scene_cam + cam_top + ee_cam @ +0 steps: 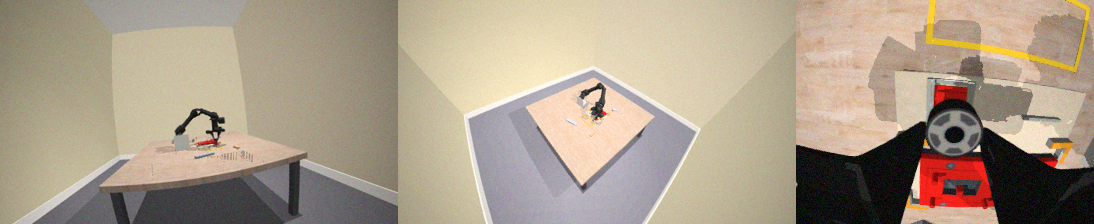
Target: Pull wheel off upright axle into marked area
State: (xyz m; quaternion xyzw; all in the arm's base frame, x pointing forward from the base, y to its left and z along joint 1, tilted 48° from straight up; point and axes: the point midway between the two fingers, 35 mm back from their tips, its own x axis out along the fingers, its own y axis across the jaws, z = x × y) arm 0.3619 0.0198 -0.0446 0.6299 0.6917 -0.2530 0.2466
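Now: the pale base plate 9 cm to the left of my gripper tip, 6 cm behind it and 5 cm below it. The rest, counted from my gripper tip: small tan piece: 18 cm to the right, 14 cm ahead, 5 cm below.
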